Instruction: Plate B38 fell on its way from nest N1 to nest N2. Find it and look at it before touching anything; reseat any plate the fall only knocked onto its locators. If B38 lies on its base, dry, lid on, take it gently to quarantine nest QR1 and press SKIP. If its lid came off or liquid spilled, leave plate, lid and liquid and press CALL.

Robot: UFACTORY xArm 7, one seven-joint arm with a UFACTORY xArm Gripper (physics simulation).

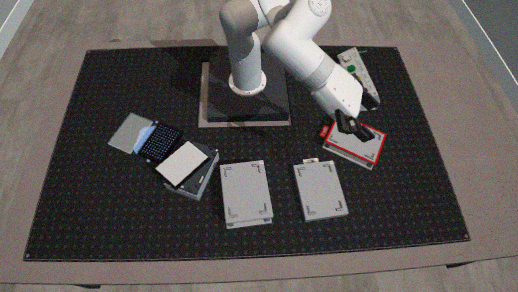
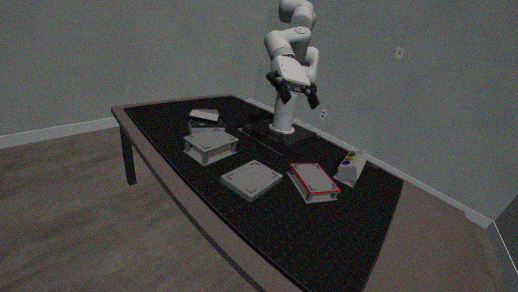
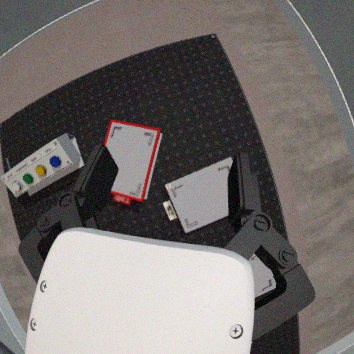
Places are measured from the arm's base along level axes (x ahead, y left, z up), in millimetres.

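Pixels of known places: gripper, fingertip midpoint: [image 1: 371, 122] [image 2: 302, 103] [image 3: 168, 159]; arm's base, link origin: [image 1: 247, 81] [image 2: 281, 129].
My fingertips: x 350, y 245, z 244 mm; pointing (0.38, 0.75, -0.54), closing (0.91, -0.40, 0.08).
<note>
For each thing: its top centre in the pictures, then the offset to it from my fingertips. "*": a spot on its surface instead. Level surfaces: height alone.
- dark well plate, top centre: [image 1: 160, 141] dx -145, dy -523, dz -259 mm
- light-blue liquid, top centre: [image 1: 153, 140] dx -158, dy -547, dz -272 mm
- white-topped plate, top centre: [image 1: 181, 161] [image 2: 204, 114] dx -36, dy -444, dz -195 mm
- grey box-like unit, surface spot: [image 1: 201, 185] * dx +24, dy -394, dz -222 mm
- red-edged nest QR1, top centre: [image 3: 124, 158] [image 1: 356, 136] [image 2: 315, 175] dx -102, dy +67, dz -227 mm
- low nest N2, top centre: [image 3: 208, 195] [image 1: 320, 187] [image 2: 253, 174] dx +45, dy -71, dz -246 mm
- raised nest, top centre: [image 3: 240, 283] [image 1: 245, 189] [image 2: 211, 136] dx +47, dy -279, dz -210 mm
- button box, top centre: [image 3: 25, 165] [image 1: 361, 69] [image 2: 357, 155] dx -340, dy +136, dz -189 mm
- black mat, surface height: dz -273 mm
A dark well plate [image 1: 159, 142] lies wells up on the mat, uncovered, with its clear lid [image 1: 129, 132] beside it and light-blue liquid [image 1: 144, 138] between them; its label is not readable. A white-topped plate [image 1: 182, 163] [image 2: 204, 115] rests tilted on a grey box-like unit [image 1: 202, 186]. The red-edged nest QR1 [image 1: 356, 146] [image 2: 316, 177] [image 3: 132, 157], the low nest N2 [image 1: 320, 190] [image 2: 251, 178] [image 3: 202, 197] and a raised nest [image 1: 246, 192] [image 2: 211, 140] hold no plate. My gripper [image 1: 356, 128] [image 2: 300, 100] [image 3: 168, 159] is open and empty, high above the QR1 side.
The button box [image 1: 362, 67] [image 2: 353, 167] [image 3: 65, 154] stands behind QR1, with green [image 3: 28, 178], yellow [image 3: 40, 170] and blue [image 3: 54, 161] buttons. Its lettering is blurred. The arm's dark base block [image 1: 247, 113] stands at the back middle of the black mat [image 1: 120, 215].
</note>
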